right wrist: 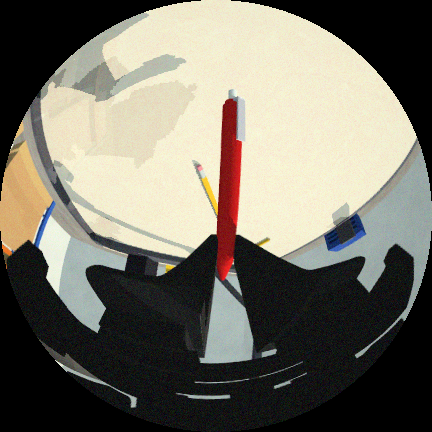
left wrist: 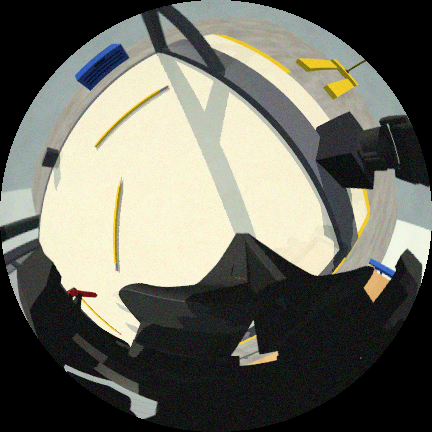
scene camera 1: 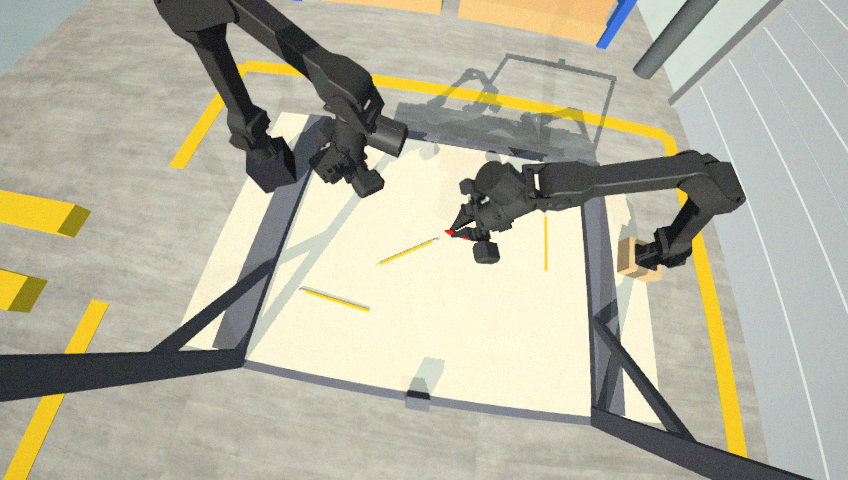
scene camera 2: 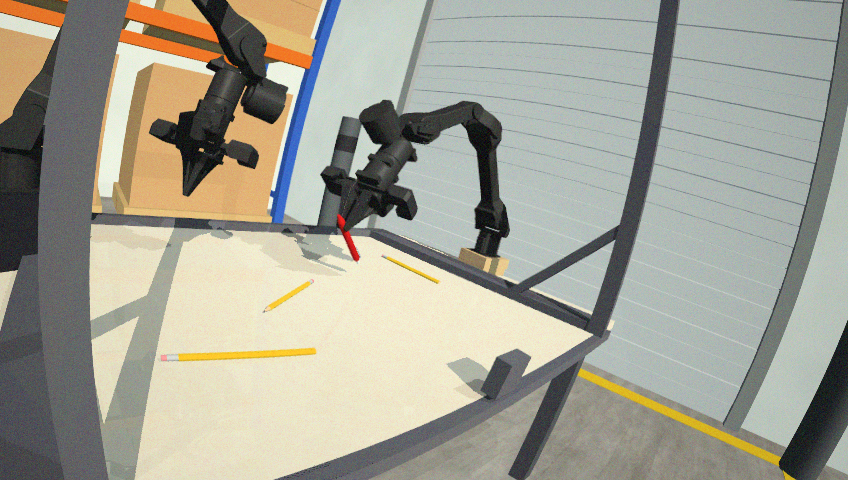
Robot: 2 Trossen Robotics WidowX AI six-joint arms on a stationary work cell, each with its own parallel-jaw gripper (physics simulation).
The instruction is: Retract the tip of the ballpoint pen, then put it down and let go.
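Frame: origin at the left arm's base, x ahead, y right, z down, level; centimetres.
Seen in the pictures: left gripper, between the fingertips: (left wrist: pixel 240 238) (scene camera 1: pixel 348 182) (scene camera 2: pixel 185 196); right gripper, between the fingertips: (right wrist: pixel 224 240) (left wrist: pixel 77 290) (scene camera 1: pixel 451 233) (scene camera 2: pixel 341 228); left arm's base, origin of its link: (left wrist: pixel 364 149) (scene camera 1: pixel 264 153) (scene camera 2: pixel 19 187); right arm's base, origin of its link: (scene camera 1: pixel 645 257) (scene camera 2: pixel 485 253).
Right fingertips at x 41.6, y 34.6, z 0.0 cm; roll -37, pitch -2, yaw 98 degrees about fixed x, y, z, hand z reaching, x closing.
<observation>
Offsets run from my right fingertips to a thing's top centre. "pt": to the spot under its first point. Level surfaces: height alone.
The red ballpoint pen (scene camera 1: pixel 449 231) (scene camera 2: pixel 351 243) (left wrist: pixel 86 293) (right wrist: pixel 230 165) is held tilted above the table @(dz +10.7 cm) (scene camera 1: pixel 476 333) (scene camera 2: pixel 368 392). Its grey push button @(dx +7.6, dy +0.9, dz +5.8 cm) (right wrist: pixel 232 93) and grey clip @(dx +6.6, dy +1.2, dz +3.3 cm) (right wrist: pixel 240 119) are at the end away from my fingers, which points down. No metal point shows at its red cone end @(pt dx -0.8, dy +0.1, dz -2.1 cm) (right wrist: pixel 225 271), though that end is small in view. My right gripper (scene camera 1: pixel 454 230) (scene camera 2: pixel 345 227) (right wrist: pixel 224 240) is shut on the pen near the cone end. My left gripper (scene camera 2: pixel 187 193) (left wrist: pixel 240 238) is shut and empty, above the table's far left part in scene camera 2.
Three yellow pencils lie on the table: one near the middle (scene camera 1: pixel 409 251) (scene camera 2: pixel 288 295), one at the lower left (scene camera 1: pixel 336 299) (scene camera 2: pixel 246 354), one @(dx +29.2, dy +4.7, dz +10.0 cm) (scene camera 1: pixel 545 242) (scene camera 2: pixel 410 268) beneath the right arm. A dark block @(dx -16.7, dy +32.9, dz +4.9 cm) (scene camera 1: pixel 418 395) (scene camera 2: pixel 505 373) sits at the table's near edge. Dark frame posts (scene camera 2: pixel 636 166) rise around it.
</observation>
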